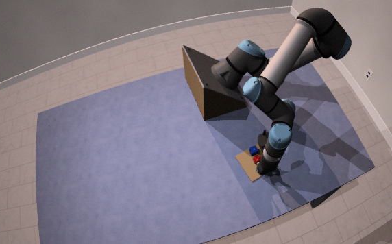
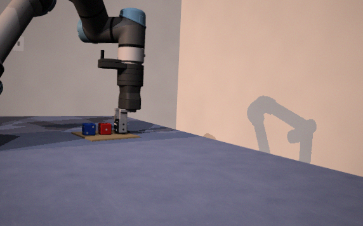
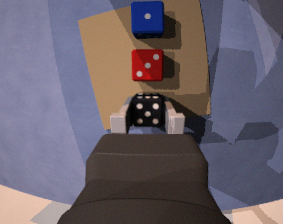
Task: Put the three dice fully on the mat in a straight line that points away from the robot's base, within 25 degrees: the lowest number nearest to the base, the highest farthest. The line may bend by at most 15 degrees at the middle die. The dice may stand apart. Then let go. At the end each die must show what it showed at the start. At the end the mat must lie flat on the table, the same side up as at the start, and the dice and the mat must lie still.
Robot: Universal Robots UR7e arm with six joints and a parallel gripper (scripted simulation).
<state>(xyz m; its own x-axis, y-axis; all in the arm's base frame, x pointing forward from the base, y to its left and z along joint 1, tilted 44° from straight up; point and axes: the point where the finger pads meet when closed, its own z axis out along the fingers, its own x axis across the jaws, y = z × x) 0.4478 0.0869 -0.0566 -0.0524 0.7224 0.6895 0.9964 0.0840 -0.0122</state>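
Now: the black die right at my hand. From my hand the other things lie so: red die (50 mm behind, 10 mm below); then blue die (90 mm behind, 10 mm below); then tan mat (40 mm behind, 30 mm below).
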